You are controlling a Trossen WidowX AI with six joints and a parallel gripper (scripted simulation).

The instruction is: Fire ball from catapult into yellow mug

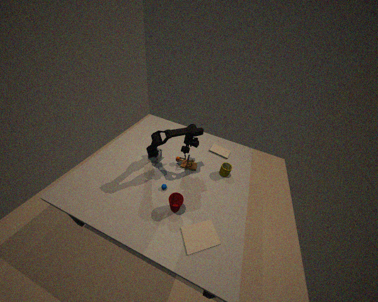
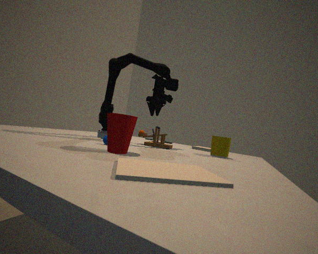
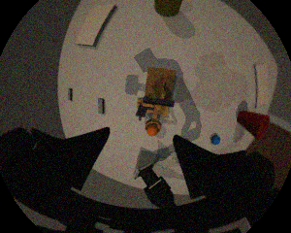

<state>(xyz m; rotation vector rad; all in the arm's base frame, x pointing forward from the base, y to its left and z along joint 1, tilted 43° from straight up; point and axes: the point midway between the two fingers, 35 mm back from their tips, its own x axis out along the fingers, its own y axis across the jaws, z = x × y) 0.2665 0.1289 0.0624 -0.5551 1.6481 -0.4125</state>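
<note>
Right now the orange ball is 110 mm below my gripper tip, 50 mm behind it and 20 mm to the right of it. From my gripper tip the other things lie so: wooden catapult: 120 mm below, 20 mm ahead; then yellow mug: 370 mm ahead, 140 mm below, 30 mm to the left; then blue ball: 310 mm to the right, 150 mm below, 50 mm behind.
</note>
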